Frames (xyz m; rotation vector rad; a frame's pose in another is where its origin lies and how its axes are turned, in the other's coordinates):
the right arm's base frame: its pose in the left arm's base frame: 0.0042 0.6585 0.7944 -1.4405 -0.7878 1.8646
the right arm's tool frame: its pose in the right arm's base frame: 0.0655 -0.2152 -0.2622 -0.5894 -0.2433 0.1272
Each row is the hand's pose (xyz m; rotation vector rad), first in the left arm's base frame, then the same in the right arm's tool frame.
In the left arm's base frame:
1: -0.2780 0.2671 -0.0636 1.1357 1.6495 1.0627
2: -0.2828 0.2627 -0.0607 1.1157 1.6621 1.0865
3: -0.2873 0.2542 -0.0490 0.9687 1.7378 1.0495
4: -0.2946 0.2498 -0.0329 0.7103 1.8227 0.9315
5: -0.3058 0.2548 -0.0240 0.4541 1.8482 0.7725
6: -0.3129 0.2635 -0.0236 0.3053 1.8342 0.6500
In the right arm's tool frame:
1: 0.4655 0.7347 0.8760 -2.4773 0.7694 0.3245
2: 0.4627 0.7326 0.8822 -2.4975 0.7749 0.2983
3: 0.4513 0.7262 0.8898 -2.5610 0.6323 0.1978
4: 0.4406 0.7133 0.8968 -2.6361 0.3325 0.0707
5: 0.4422 0.6991 0.9020 -2.6703 -0.0104 -0.0046
6: 0.4502 0.6913 0.9025 -2.6611 -0.2412 -0.0207

